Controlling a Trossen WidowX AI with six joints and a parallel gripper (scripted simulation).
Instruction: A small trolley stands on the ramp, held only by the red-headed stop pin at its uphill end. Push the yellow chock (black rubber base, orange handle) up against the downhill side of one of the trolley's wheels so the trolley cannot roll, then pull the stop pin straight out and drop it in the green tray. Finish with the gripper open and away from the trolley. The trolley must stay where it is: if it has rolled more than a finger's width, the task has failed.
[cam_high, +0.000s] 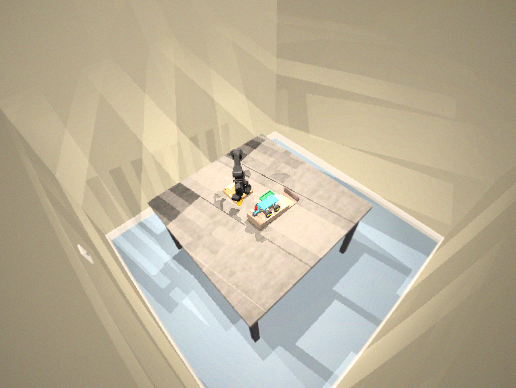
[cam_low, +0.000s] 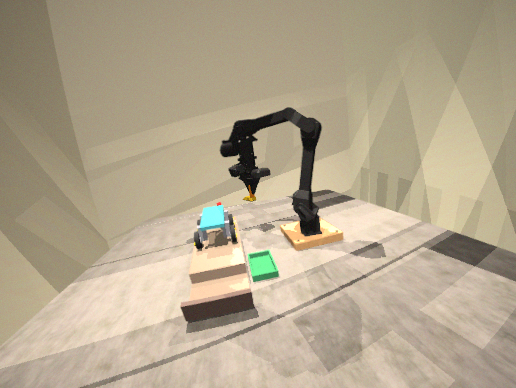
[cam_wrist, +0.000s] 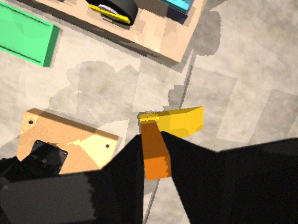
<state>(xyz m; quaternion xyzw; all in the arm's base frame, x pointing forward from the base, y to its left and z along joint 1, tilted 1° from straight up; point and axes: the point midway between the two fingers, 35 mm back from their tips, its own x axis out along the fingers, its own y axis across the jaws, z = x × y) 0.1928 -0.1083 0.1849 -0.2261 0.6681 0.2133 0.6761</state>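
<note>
The yellow chock is 10 mm ahead of my gripper tip, 20 mm to the right of it and 10 mm below it. Round my gripper tip: tan ramp 140 mm ahead, 150 mm to the left, 130 mm below; red-headed stop pin 130 mm ahead, 40 mm to the left, 50 mm below; trolley 140 mm ahead, 140 mm to the left, 60 mm below.
</note>
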